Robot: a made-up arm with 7 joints. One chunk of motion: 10 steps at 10 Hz.
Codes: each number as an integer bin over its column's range. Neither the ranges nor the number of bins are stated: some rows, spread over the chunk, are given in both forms.
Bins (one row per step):
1: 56 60 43 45 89 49 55
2: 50 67 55 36 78 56 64
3: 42 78 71 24 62 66 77
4: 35 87 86 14 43 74 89
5: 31 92 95 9 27 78 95
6: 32 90 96 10 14 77 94
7: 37 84 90 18 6 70 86
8: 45 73 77 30 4 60 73
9: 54 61 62 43 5 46 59
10: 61 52 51 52 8 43 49
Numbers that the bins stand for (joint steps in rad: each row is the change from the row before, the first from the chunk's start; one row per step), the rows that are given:
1: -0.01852 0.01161 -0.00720 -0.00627 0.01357 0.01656 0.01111
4: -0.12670 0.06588 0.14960 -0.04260 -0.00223 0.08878 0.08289
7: -0.11639 0.05985 0.16418 -0.03791 -0.01494 0.07722 0.07656
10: 0.00724 -0.00447 0.02197 0.00193 -0.01425 -0.00078 -0.00156
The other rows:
2: -0.04942 0.02568 0.03656 -0.01682 0.00979 0.03678 0.03011
3: -0.09064 0.04779 0.09490 -0.03088 0.00429 0.06567 0.05756
5: -0.14730 0.07593 0.18241 -0.04845 -0.00773 0.10033 0.09556
6: -0.14215 0.07191 0.18606 -0.04728 -0.01219 0.09744 0.09344
8: -0.07518 0.03774 0.11678 -0.02385 -0.01563 0.04833 0.04911
9: -0.02882 0.01362 0.06208 -0.00862 -0.01528 0.00789 0.01956

